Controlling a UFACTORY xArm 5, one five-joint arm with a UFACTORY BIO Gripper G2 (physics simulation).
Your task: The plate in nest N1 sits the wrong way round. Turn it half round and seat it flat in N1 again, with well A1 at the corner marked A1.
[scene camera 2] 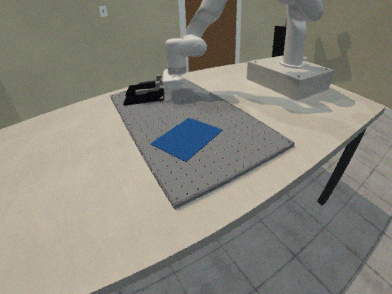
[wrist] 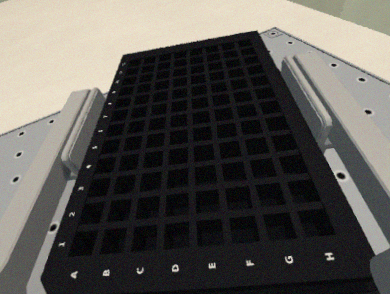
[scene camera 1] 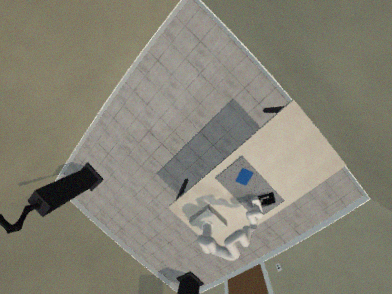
In view: a black well plate [wrist: 201, 166] and a flat blue square [scene camera 2: 183, 141].
